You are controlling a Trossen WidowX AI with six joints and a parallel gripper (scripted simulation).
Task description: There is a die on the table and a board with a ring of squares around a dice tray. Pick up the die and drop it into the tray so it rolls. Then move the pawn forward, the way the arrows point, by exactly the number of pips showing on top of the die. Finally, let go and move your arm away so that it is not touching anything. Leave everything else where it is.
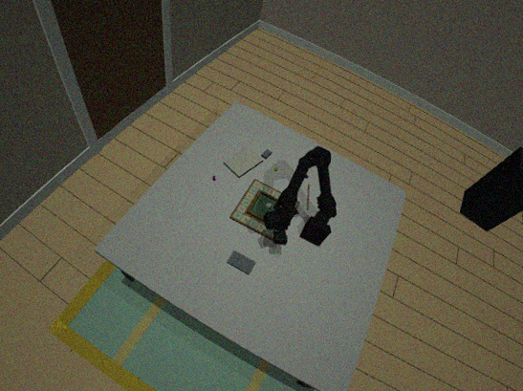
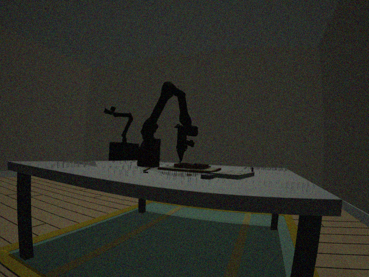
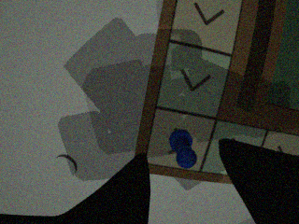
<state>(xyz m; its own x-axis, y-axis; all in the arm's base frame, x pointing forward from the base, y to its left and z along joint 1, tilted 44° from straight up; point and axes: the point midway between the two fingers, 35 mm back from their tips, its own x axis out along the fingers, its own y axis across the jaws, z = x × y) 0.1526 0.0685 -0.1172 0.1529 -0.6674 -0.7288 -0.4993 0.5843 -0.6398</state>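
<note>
Now: the blue pawn 20 mm below my gripper tip. From my gripper tip the other things lie so: flat grey plate 220 mm to the left, 50 mm ahead, 40 mm below; then white die 120 mm ahead, 110 mm to the right, 20 mm below; then green dice tray 120 mm ahead, 100 mm to the right, 40 mm below.
</note>
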